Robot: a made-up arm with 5 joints.
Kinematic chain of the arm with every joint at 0, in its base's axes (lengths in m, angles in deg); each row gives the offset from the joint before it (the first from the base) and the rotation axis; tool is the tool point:
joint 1: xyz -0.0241 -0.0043 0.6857 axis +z
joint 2: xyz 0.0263 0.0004 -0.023 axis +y
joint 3: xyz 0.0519 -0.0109 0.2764 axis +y
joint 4: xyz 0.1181 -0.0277 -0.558 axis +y
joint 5: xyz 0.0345 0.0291 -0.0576 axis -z
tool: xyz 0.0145 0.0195 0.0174
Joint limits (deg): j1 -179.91..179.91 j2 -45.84..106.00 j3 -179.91..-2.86 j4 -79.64..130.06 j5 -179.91..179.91
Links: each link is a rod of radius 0.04 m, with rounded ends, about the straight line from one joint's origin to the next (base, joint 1, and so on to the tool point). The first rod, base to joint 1, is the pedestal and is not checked.
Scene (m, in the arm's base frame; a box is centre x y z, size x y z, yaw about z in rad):
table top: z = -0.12
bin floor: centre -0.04 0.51 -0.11 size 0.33 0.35 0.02 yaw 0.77
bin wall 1: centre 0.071 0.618 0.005 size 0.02 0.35 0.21 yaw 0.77
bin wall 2: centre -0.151 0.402 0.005 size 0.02 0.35 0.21 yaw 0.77
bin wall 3: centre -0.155 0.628 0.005 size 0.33 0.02 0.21 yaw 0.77
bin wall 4: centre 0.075 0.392 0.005 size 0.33 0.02 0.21 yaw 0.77
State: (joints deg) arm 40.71 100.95 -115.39 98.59 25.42
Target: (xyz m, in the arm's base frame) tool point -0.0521 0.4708 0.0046
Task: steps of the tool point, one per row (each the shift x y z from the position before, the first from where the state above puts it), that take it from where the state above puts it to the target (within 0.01 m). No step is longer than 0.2 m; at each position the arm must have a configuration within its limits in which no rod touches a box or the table.
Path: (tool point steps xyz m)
1: -0.0160 0.1285 0.1076
2: -0.0615 0.1127 0.1194
3: -0.1248 -0.0031 0.0040
4: -0.1139 -0.0344 0.0076
5: -0.0947 -0.0610 0.0109
6: -0.0008 0.0166 -0.0762
7: -0.0001 0.0001 -0.0793
8: 0.0009 -0.0166 -0.0779

